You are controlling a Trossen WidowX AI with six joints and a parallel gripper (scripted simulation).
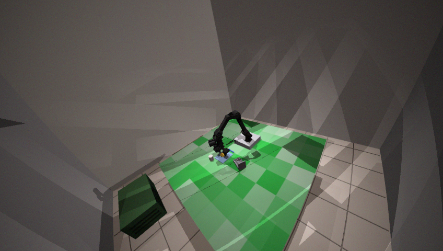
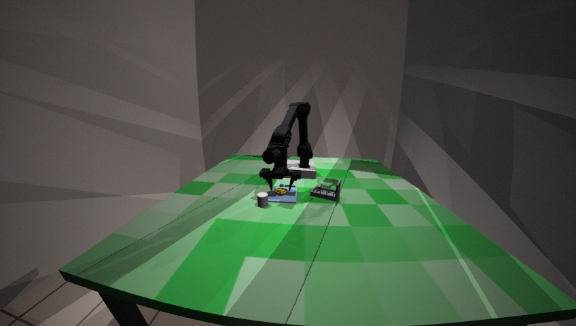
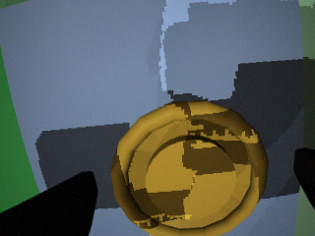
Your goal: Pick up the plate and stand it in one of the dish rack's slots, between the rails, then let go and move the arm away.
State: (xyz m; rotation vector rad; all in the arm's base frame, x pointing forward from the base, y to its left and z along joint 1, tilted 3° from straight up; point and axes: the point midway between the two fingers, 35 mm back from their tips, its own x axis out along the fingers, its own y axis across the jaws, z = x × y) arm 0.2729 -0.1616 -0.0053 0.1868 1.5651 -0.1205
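The yellow-brown plate lies right at my gripper tip. Round my gripper tip: blue spoon 100 mm behind, 30 mm to the left, 20 mm below; blue mat 20 mm below, 10 mm to the left, 10 mm ahead; grey dish rack 210 mm to the left, 30 mm ahead.
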